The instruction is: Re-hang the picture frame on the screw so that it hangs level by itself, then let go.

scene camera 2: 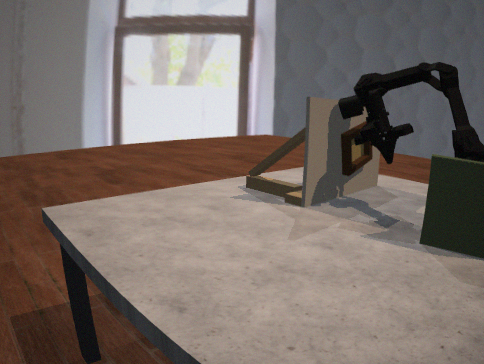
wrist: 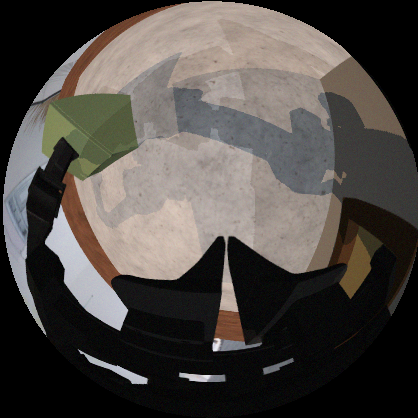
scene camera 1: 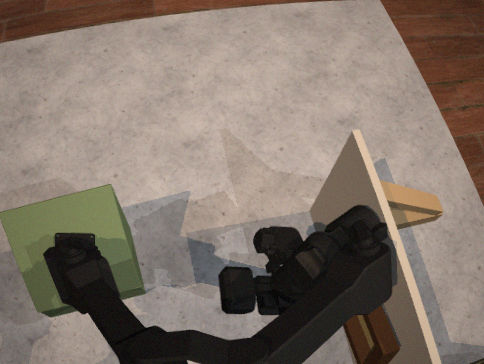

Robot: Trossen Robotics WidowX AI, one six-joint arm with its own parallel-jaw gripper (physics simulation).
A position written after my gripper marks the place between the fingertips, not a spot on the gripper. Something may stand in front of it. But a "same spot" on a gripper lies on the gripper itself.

My gripper shows in scene camera 2, in the wrist view and in scene camera 1 (263, 312). A brown picture frame shows in scene camera 2 (354, 156), in the wrist view (364, 227) and in scene camera 1 (373, 331). One and the same spot on an upright tan board: (wrist: 366, 167) is (scene camera 2: 334, 171). One and the same spot on my gripper: (scene camera 2: 386, 147) is (wrist: 210, 275).
